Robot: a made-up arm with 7 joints.
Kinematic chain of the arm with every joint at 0, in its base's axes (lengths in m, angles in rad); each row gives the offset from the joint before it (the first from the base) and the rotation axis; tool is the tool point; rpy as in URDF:
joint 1: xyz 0 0 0.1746 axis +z
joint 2: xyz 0 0 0 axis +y
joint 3: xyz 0 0 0.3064 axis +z
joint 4: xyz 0.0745 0 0 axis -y
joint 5: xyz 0.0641 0 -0.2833 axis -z
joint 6: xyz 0 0 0 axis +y
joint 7: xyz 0.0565 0 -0.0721 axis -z
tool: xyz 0 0 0 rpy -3.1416 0 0
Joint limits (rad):
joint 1: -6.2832..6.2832
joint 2: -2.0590..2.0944
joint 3: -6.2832..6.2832
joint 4: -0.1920..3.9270
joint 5: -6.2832..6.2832
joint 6: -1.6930..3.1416
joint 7: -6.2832..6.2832
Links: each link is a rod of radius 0.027 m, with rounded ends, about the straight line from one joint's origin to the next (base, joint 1, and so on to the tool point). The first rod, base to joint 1, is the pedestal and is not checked.
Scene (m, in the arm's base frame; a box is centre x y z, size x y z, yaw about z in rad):
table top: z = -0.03
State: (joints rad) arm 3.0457 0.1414 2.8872 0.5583 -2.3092 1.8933 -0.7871
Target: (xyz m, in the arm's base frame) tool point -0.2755 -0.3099 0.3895
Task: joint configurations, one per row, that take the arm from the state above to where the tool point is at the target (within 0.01 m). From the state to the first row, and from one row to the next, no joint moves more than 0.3 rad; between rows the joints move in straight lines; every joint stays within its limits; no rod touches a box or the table.
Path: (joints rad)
1: 2.9373 0.2574 2.6309 0.6607 -2.3024 1.8761 -0.7871
2: 2.8289 0.3734 2.3746 0.7631 -2.2955 1.8590 -0.7871
3: 2.7206 0.4894 2.1183 0.8655 -2.2887 1.8418 -0.7871
4: 2.6122 0.6054 1.8621 0.9679 -2.2819 1.8246 -0.7871

